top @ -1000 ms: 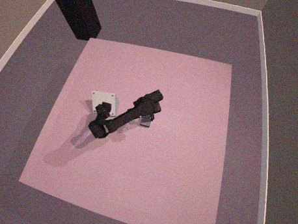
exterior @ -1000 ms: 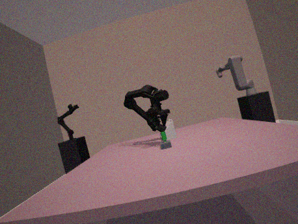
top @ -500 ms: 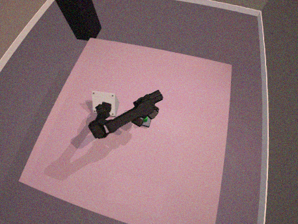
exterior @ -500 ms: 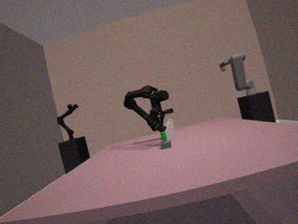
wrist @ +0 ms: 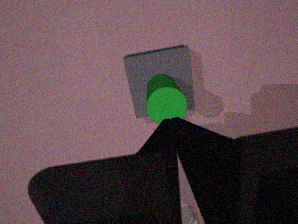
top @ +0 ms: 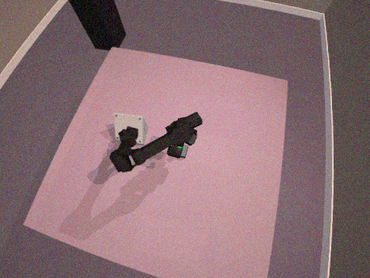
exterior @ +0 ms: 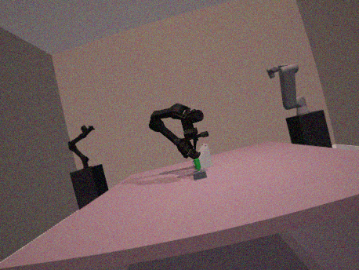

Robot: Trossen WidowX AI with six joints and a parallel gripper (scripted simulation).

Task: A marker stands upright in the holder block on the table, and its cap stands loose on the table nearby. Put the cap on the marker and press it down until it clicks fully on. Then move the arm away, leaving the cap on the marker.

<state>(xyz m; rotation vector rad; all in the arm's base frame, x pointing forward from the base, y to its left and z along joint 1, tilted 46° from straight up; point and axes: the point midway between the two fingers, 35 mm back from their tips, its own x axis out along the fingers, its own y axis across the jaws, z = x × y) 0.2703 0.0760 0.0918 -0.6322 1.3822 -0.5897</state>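
The green cap is 5 cm below my gripper tip. From my gripper tip the other things lie so: holder block: 11 cm below.
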